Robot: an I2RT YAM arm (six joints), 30 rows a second.
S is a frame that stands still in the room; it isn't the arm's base.
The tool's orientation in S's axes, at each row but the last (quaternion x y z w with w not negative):
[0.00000, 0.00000, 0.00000, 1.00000]
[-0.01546, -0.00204, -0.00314, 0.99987]
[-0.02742, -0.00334, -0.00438, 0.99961]
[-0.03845, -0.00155, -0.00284, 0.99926]
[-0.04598, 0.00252, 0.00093, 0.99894]
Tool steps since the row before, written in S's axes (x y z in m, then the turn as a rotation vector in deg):
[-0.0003, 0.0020, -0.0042, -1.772, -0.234, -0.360]
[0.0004, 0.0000, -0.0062, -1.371, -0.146, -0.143]
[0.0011, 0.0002, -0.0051, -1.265, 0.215, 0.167]
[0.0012, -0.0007, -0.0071, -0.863, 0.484, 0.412]
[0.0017, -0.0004, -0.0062, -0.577, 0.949, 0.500]
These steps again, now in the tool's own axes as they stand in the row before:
[-0.0003, 0.0020, -0.0042, -1.772, -0.234, -0.360]
[0.0004, 0.0002, -0.0062, -1.371, -0.150, -0.142]
[0.0011, 0.0005, -0.0051, -1.266, 0.194, 0.187]
[0.0012, -0.0001, -0.0071, -0.864, 0.446, 0.450]
[0.0017, 0.0002, -0.0062, -0.578, 0.900, 0.582]

